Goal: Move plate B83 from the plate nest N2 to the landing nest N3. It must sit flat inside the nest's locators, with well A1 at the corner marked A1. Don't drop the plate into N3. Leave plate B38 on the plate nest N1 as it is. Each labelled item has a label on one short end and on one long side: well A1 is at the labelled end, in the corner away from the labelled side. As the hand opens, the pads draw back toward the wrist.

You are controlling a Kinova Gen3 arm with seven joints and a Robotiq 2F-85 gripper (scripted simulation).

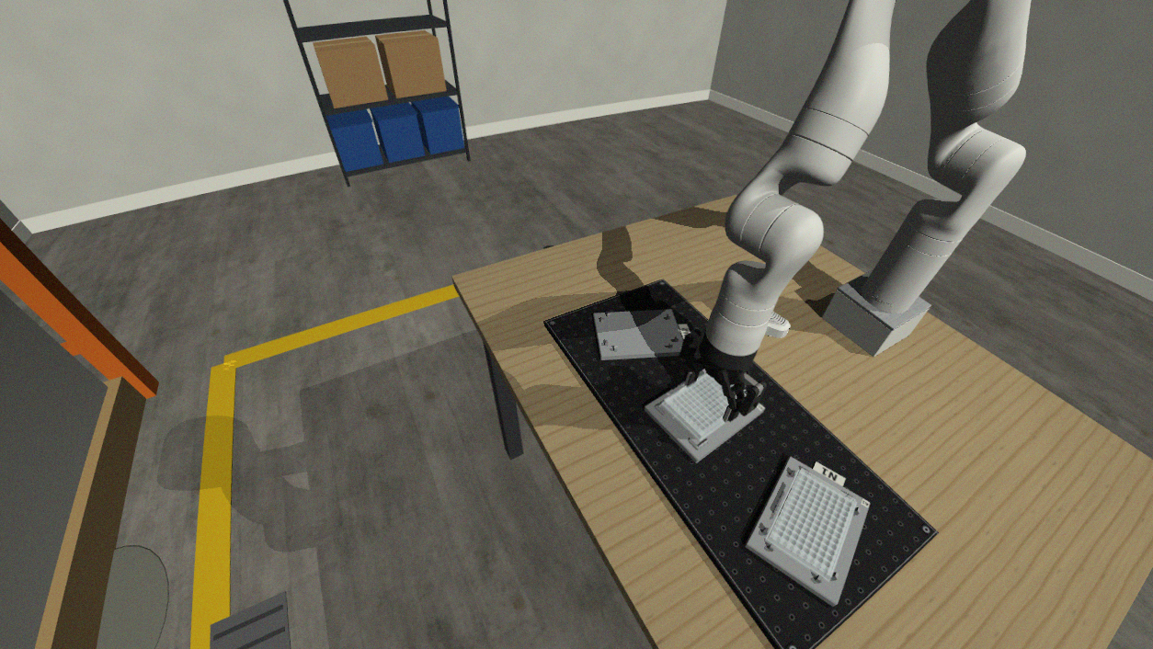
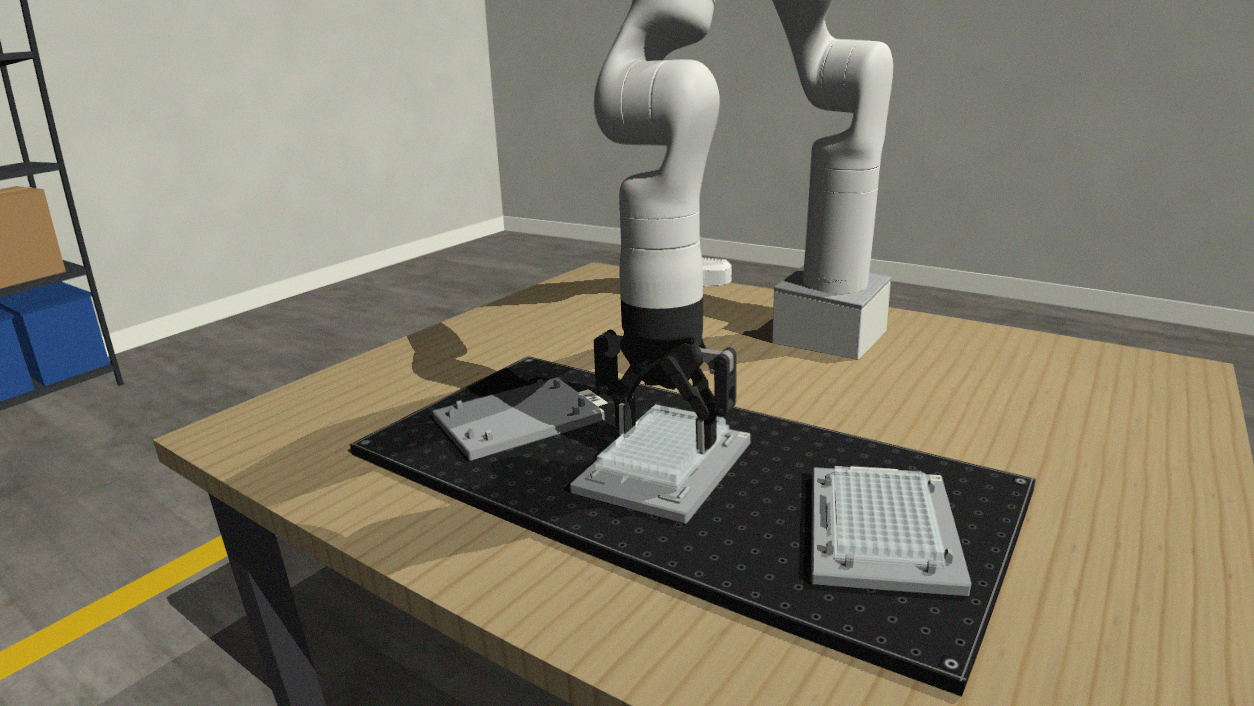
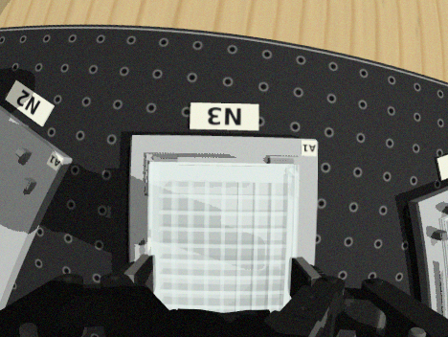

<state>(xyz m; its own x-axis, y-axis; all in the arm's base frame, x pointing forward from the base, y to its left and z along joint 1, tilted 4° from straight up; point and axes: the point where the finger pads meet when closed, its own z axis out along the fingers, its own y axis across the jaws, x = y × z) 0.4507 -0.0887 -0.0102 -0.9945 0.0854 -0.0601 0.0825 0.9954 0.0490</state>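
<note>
Right now my hand is 30 mm above the nest N3. Round my hand: A1 mark: 70 mm behind, 60 mm to the left, 30 mm below; N3 label: 100 mm behind, 40 mm below, 10 mm to the left; nest N2: 200 mm to the right, 40 mm behind, 30 mm below.
</note>
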